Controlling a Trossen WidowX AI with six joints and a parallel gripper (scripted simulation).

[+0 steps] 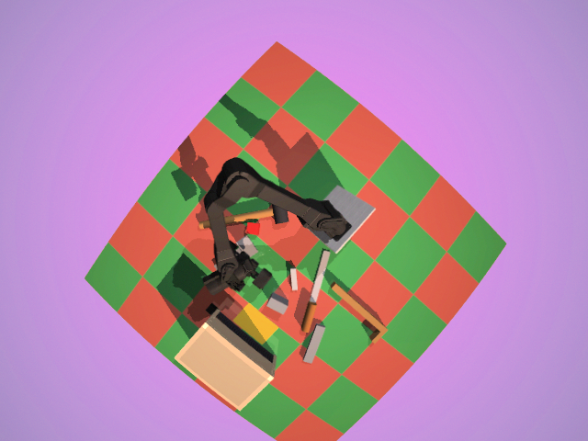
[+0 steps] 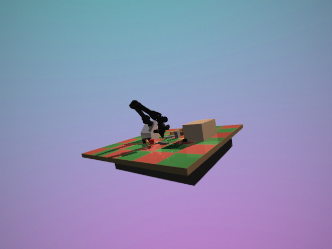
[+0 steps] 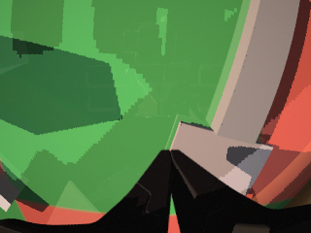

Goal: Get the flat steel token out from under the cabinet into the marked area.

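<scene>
The grey t-shaped tool lies 5 cm to the right of my gripper tip, 3 cm below it and 2 cm ahead of it. Round my gripper tip: grey block (18 cm to the left, 4 cm ahead); then red cube (9 cm behind, 7 cm to the right, 2 cm below); then pale bar (17 cm to the left, 6 cm behind, 3 cm below).
</scene>
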